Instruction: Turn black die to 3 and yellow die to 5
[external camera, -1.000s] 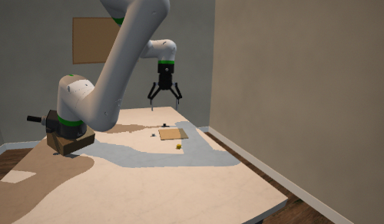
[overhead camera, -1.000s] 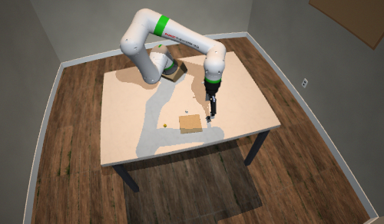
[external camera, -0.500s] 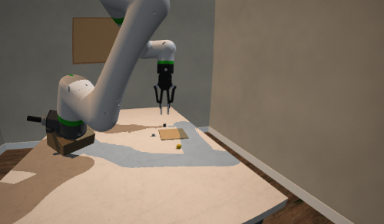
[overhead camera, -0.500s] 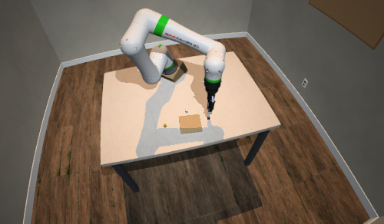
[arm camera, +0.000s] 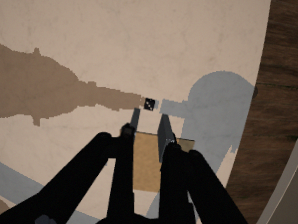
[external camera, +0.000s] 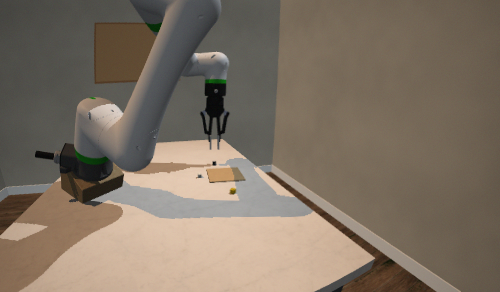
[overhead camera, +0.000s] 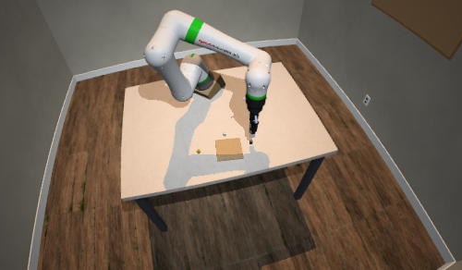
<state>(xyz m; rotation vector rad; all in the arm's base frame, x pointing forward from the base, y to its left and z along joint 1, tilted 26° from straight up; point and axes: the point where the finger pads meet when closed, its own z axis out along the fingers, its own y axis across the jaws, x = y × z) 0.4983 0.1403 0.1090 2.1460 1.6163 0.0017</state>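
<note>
Now: hand 100 mm above the black die. From my hand the other things lie so: tan mat 130 mm to the right, 110 mm below, 10 mm behind; then white die 110 mm to the right, 110 mm behind, 100 mm below; then yellow die 290 mm to the right, 100 mm below, 60 mm behind.
</note>
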